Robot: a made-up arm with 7 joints. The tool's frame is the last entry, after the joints.
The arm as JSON. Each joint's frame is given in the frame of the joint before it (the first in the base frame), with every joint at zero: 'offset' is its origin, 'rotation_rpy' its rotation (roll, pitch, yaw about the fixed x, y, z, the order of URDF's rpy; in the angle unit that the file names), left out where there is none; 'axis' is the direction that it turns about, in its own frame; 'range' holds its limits. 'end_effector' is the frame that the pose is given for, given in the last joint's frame.
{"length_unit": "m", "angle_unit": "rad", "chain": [
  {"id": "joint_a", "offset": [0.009, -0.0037, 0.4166], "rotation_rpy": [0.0, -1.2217, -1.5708], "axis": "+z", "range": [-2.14, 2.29]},
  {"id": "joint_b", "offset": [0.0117, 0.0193, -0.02], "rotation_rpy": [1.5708, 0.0, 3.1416], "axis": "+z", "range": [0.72, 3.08]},
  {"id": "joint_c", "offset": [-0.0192, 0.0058, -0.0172], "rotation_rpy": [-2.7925, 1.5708, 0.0], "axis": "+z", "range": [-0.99, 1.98]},
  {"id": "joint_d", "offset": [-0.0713, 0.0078, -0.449], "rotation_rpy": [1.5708, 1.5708, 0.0], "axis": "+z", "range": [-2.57, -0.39]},
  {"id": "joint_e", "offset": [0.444, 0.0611, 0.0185], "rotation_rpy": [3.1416, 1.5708, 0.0], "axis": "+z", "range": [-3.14, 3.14]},
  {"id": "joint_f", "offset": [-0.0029, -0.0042, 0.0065], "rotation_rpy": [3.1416, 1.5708, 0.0], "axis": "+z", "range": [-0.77, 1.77]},
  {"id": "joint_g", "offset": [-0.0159, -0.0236, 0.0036], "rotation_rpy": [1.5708, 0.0, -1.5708], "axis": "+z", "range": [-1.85, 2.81]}
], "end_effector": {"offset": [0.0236, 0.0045, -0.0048], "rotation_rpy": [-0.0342, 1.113, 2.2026]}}
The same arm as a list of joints. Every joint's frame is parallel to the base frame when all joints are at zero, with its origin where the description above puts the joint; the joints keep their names.
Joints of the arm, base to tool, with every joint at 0 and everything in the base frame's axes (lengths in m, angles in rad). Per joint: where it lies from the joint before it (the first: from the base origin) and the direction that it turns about. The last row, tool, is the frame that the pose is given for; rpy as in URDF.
joint_a: axis 0 0.9397 0.342 origin 0.009 -0.0037 0.4166
joint_b: axis 1 0 0 origin 0.0193 -0.0228 0.0042
joint_c: axis 0 0 1 origin -0.0172 -0.0011 0.02
joint_d: axis 0 1 0 origin 0.0713 -0.0078 -0.449
joint_e: axis 0 0 1 origin -0.0611 0.0185 -0.444
joint_f: axis 0 1 0 origin -0.0042 0.0029 0.0065
joint_g: axis 0 0 1 origin 0.0236 0.0036 0.0159
tool: origin 0.0236 0.0045 -0.0048 rpy -0.0342 1.113 2.2026
Joint limits (rad, base to tool): -2.14..2.29 0.72..3.08 -0.99..1.98 -2.57..-0.39 -3.14..3.14 -0.77..1.77 -1.85..2.81

